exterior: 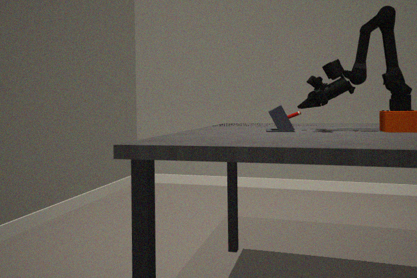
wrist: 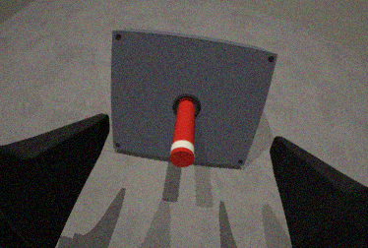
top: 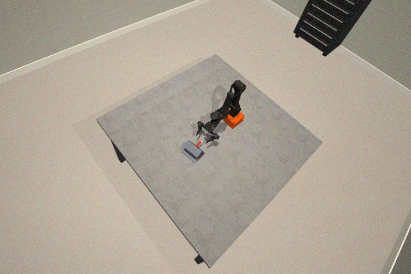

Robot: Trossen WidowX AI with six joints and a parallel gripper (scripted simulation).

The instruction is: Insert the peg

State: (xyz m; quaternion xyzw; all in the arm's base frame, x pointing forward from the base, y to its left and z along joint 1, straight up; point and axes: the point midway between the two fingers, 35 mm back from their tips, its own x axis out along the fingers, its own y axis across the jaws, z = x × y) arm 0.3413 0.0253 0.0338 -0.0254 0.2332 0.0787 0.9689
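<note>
Right now my gripper tip is 20 mm short of the round red peg, 10 mm to the right of it and 30 mm above it. From my gripper tip the other things lie so: grey-blue sloped panel: 70 mm ahead, 20 mm to the left, 50 mm below.
</note>
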